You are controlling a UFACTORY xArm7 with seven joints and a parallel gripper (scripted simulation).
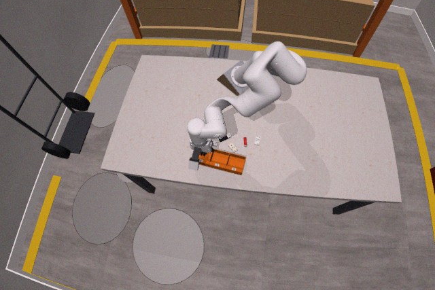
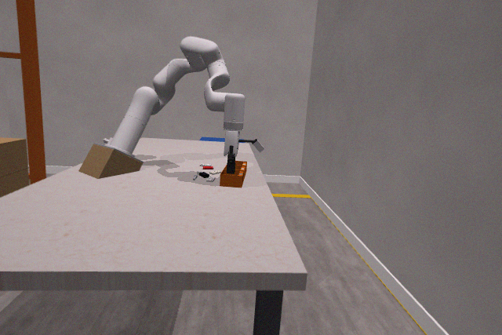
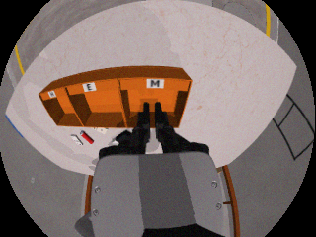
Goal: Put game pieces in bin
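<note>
The orange bin row is 80 mm to the left of my hand and 40 mm below it. Also, from my hand: black piece (140 mm behind, 70 mm to the left, 60 mm below); red piece (170 mm to the left, 150 mm behind, 60 mm below); grey screw (150 mm behind, 60 mm below, 10 mm to the left).
</note>
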